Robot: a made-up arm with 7 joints.
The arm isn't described. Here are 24 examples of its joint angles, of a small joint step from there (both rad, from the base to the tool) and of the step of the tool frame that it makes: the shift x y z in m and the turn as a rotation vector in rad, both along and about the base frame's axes.
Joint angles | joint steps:
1: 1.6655 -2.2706 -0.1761 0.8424 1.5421 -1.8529 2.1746 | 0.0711 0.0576 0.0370 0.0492 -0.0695 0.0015 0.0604
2: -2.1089 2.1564 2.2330 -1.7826 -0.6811 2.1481 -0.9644 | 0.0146 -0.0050 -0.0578 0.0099 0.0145 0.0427 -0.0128
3: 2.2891 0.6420 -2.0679 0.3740 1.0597 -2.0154 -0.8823 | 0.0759 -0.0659 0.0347 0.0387 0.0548 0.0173 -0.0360
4: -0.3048 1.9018 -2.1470 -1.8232 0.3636 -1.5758 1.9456 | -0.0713 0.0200 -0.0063 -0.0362 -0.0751 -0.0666 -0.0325
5: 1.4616 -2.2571 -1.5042 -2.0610 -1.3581 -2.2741 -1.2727 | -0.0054 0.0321 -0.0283 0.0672 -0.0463 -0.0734 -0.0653
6: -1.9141 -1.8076 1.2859 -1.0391 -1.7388 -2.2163 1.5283 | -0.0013 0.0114 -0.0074 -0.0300 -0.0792 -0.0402 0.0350
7: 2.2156 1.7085 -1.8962 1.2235 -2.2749 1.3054 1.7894 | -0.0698 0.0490 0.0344 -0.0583 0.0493 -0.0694 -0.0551
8: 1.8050 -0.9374 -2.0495 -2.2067 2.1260 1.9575 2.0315 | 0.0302 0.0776 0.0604 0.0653 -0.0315 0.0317 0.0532
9: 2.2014 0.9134 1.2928 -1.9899 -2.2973 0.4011 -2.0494 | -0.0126 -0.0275 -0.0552 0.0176 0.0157 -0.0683 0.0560
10: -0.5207 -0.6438 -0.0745 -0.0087 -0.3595 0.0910 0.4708 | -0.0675 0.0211 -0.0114 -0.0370 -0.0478 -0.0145 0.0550
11: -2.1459 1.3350 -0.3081 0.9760 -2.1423 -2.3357 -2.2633 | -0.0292 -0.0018 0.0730 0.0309 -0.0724 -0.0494 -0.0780
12: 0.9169 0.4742 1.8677 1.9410 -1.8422 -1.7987 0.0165 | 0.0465 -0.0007 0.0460 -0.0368 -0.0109 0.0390 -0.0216
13: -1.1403 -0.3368 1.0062 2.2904 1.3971 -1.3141 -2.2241 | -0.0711 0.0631 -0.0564 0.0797 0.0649 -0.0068 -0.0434
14: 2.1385 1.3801 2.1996 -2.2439 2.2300 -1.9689 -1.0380 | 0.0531 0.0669 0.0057 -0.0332 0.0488 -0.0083 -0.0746
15: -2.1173 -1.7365 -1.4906 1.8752 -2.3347 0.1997 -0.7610 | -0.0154 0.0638 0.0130 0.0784 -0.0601 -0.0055 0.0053
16: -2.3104 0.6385 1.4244 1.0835 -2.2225 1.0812 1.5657 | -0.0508 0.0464 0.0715 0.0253 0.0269 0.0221 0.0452
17: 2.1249 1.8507 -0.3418 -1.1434 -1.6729 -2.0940 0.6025 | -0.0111 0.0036 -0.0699 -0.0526 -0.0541 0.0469 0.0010
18: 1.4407 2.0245 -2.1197 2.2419 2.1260 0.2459 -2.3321 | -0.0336 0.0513 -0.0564 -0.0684 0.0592 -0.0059 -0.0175
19: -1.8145 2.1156 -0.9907 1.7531 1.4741 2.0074 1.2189 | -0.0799 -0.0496 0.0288 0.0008 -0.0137 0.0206 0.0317
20: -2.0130 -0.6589 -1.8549 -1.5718 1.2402 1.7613 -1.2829 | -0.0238 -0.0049 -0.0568 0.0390 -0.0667 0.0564 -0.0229
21: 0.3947 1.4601 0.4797 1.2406 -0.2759 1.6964 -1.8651 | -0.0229 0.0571 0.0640 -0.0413 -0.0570 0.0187 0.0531
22: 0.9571 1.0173 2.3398 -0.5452 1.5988 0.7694 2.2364 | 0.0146 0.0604 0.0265 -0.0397 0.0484 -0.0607 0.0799
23: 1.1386 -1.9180 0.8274 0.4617 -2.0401 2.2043 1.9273 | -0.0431 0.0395 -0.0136 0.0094 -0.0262 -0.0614 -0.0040
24: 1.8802 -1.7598 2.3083 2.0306 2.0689 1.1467 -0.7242 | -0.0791 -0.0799 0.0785 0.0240 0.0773 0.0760 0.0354
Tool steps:
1: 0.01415 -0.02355 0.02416 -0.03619 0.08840 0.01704
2: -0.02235 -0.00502 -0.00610 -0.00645 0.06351 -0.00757
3: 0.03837 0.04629 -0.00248 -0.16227 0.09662 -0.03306
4: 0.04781 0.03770 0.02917 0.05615 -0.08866 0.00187
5: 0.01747 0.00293 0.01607 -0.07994 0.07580 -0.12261
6: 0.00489 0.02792 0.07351 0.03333 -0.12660 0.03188
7: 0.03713 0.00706 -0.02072 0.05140 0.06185 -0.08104
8: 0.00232 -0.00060 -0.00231 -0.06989 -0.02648 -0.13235
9: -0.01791 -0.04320 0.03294 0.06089 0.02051 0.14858
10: 0.00523 0.06425 0.02933 0.09765 -0.05905 0.02660
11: 0.00249 0.03009 -0.01118 -0.09043 -0.04074 -0.01824
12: 0.02288 0.06690 0.03318 -0.05649 0.01948 -0.03709
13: -0.00843 -0.03983 0.00803 0.23370 0.06999 0.00217
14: 0.10591 -0.03246 0.00240 0.01024 -0.12900 -0.11861
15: 0.01250 -0.10003 -0.05274 0.08207 -0.05537 0.13578
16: 0.01441 0.01033 -0.03909 -0.05538 -0.00789 0.02817
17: 0.06299 0.02491 -0.06857 0.07469 -0.08271 -0.00312
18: 0.01842 -0.01507 -0.00221 0.00433 -0.08275 0.00497
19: -0.03563 -0.03748 -0.07457 0.10714 -0.02744 -0.03482
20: 0.00323 -0.01258 -0.03468 0.05109 -0.14230 -0.04740
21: 0.04025 -0.03851 0.03783 0.04090 0.08433 0.02260
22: -0.01494 -0.01979 -0.02940 -0.14580 0.15060 -0.05218
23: -0.00960 -0.01954 -0.03093 0.02153 -0.00513 0.03222
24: -0.06566 -0.08682 0.01722 0.20189 -0.01257 0.15756
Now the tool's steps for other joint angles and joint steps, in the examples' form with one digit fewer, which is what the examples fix.
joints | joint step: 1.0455 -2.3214 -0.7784 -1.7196 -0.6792 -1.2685 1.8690 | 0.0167 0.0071 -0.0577 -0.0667 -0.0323 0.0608 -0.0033
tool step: -0.0168 -0.0107 -0.0706 -0.0476 -0.0057 -0.0113
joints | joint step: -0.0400 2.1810 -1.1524 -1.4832 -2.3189 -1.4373 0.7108 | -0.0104 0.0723 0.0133 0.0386 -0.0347 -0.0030 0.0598
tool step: 0.1373 -0.0439 -0.0120 0.0673 0.1546 -0.0278
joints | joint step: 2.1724 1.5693 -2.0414 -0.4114 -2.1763 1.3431 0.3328 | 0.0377 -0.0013 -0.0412 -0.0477 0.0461 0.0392 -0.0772
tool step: -0.0044 -0.0552 -0.0016 -0.0464 0.0054 0.1070
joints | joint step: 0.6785 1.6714 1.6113 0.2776 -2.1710 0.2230 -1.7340 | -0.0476 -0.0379 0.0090 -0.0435 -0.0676 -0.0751 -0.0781
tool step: -0.0438 -0.0679 -0.0292 0.1640 -0.0098 -0.0595
